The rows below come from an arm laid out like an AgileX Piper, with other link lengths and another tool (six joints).
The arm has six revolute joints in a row. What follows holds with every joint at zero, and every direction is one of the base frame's. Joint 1 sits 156.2 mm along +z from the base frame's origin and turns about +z. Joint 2 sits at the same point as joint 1 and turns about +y. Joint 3 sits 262.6 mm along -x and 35.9 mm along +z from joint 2 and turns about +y. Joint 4 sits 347 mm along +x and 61.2 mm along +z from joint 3 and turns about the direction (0.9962, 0, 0.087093). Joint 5 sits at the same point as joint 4 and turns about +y. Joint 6 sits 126 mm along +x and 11 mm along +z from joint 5 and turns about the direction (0.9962, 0, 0.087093). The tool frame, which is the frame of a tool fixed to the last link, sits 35.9 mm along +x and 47 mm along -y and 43 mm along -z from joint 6; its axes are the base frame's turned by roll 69.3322, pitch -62.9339 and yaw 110.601 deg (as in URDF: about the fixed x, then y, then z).
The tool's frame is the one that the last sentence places.
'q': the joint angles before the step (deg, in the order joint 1, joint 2, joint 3, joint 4, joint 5, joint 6). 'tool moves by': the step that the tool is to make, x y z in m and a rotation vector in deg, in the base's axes. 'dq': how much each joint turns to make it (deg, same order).
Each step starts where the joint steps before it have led.
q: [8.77, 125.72, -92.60, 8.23, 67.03, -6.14]
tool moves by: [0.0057, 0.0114, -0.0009, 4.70, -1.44, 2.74]
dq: [0.06, -0.21, -0.19, 4.69, -0.90, -5.11]
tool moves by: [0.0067, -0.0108, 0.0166, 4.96, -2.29, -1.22]
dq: [-2.93, -2.30, 0.07, 4.97, 0.30, -3.99]
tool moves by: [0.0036, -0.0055, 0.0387, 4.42, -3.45, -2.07]
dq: [-2.19, -4.71, 0.01, 4.29, 1.43, -1.43]
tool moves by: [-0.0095, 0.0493, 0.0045, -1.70, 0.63, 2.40]
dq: [6.50, -0.44, -0.06, -1.95, -0.35, 4.96]
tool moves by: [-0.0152, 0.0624, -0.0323, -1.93, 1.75, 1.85]
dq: [8.00, 3.85, 0.01, -1.41, -3.68, 5.84]
